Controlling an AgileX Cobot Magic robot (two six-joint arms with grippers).
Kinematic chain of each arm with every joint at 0, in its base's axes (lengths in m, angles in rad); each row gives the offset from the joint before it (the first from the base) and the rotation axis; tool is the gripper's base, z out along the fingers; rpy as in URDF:
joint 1: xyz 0 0 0.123 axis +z
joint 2: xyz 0 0 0 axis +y
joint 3: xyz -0.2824 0 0.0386 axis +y
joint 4: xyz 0.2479 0 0.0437 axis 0.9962 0 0.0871
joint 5: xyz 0 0 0 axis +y
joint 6: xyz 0.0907 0 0.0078 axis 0.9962 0 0.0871
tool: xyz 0 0 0 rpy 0 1.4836 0
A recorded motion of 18 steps. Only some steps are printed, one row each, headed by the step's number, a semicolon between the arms.
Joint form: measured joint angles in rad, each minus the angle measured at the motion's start. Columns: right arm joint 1, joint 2, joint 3, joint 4, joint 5, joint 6; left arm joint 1, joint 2, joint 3, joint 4, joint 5, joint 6.
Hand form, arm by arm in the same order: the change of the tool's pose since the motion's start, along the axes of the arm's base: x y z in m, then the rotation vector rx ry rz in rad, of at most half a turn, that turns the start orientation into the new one. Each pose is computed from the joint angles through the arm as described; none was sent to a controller.
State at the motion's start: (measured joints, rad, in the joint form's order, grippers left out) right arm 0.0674 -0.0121 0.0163 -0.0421 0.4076 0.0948; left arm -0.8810 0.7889 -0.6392 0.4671 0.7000 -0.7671
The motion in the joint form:
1: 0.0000 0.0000 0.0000 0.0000 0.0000 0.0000; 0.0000 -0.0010 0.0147 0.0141 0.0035 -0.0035
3: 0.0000 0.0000 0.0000 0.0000 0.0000 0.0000; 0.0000 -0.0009 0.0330 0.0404 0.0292 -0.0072
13: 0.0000 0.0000 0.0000 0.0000 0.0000 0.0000; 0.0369 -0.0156 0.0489 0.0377 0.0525 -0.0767
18: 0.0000 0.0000 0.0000 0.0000 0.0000 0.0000; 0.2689 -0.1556 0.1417 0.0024 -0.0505 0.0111
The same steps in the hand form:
1: 0.0000 0.0000 0.0000 0.0000 0.0000 0.0000; -0.0001 0.0014 -0.0043 0.0196 0.0011 0.0028
3: 0.0000 0.0000 0.0000 0.0000 0.0000 0.0000; 0.0000 0.0049 -0.0108 0.0660 0.0075 0.0150
13: 0.0000 0.0000 0.0000 0.0000 0.0000 0.0000; 0.0004 0.0132 -0.0150 0.0333 0.0471 0.1078
18: 0.0000 0.0000 0.0000 0.0000 0.0000 0.0000; -0.0036 0.0493 -0.0218 -0.0311 -0.0475 0.2393

